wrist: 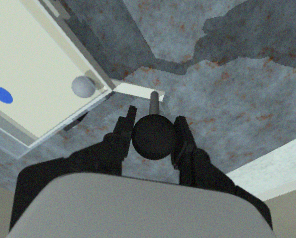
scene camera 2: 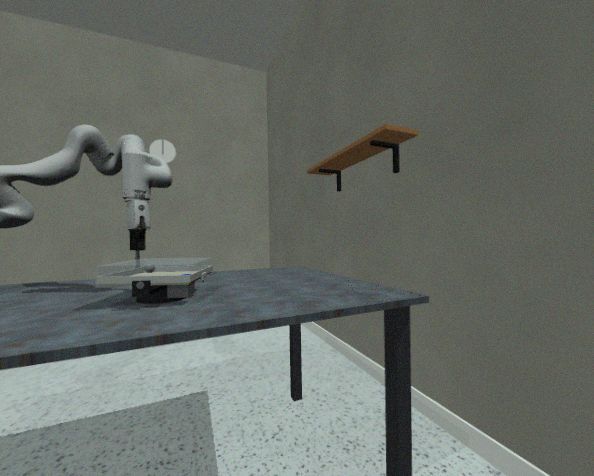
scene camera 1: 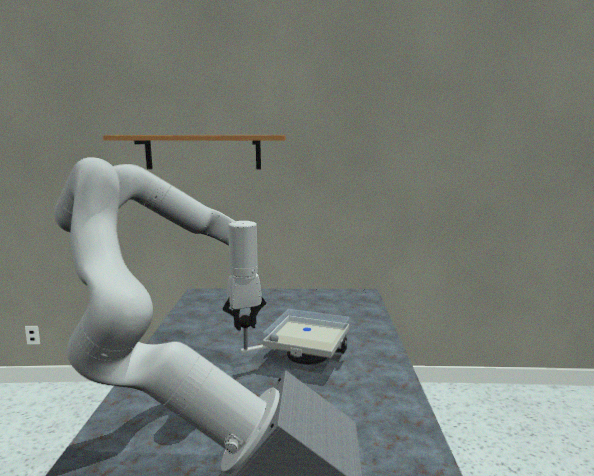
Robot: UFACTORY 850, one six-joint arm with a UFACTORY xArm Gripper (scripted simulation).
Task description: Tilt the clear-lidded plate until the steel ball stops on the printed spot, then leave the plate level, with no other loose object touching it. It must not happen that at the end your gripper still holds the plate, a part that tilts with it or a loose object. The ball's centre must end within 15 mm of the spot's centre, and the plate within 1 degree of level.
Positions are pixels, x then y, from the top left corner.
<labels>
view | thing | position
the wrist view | my gripper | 153, 122
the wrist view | cream plate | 57, 81
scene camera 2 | my gripper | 137, 250
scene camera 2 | cream plate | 179, 274
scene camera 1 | cream plate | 298, 331
</labels>
